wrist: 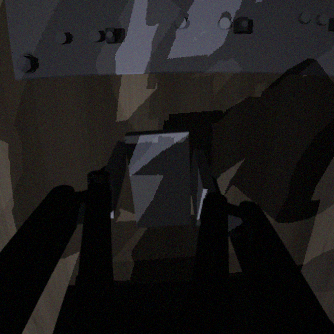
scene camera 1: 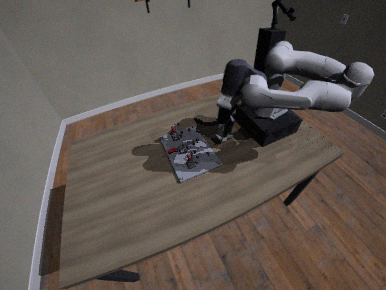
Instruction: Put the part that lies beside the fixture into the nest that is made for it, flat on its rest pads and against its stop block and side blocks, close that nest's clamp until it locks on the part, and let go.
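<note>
The part is a grey, roughly rectangular block in the wrist view, beside the near edge of the fixture plate. My gripper is shut on it, with one finger at each side. A dark shadow shows past its far end; I cannot tell whether its underside touches the table. The fixture is a grey plate with small posts and blocks and three clamps with red handles: a far one, a middle one and a near one. The nests are too small and dark to tell apart.
The wooden table bears the fixture left of the gripper in the scene view. The arm's black base stands to the right. Clamps and posts rise from the plate. Dark arm shadows cross the plate and table.
</note>
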